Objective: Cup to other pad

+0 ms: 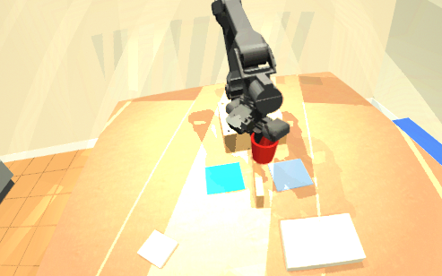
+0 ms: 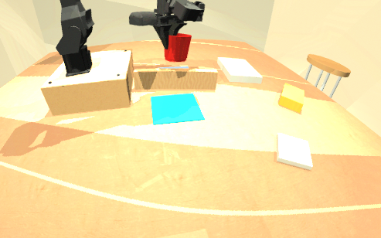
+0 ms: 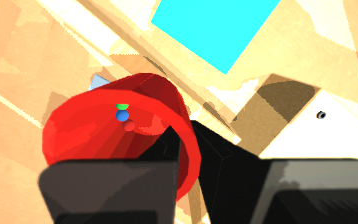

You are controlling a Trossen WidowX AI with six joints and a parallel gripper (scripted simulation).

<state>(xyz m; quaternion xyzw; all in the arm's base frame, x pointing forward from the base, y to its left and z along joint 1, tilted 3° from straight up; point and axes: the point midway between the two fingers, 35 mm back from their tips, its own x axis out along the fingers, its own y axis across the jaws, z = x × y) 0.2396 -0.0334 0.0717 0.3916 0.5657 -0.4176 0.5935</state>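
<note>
The red marble is 4 cm ahead of my gripper tip, 3 cm to the left of it and 2 cm below it. From my gripper tip the other things lie so: green marble (5 cm ahead, 1 cm to the left, 2 cm below); then red cup (3 cm ahead, 1 cm to the left); then blue marble (4 cm ahead, 2 cm to the left, 3 cm below).
</note>
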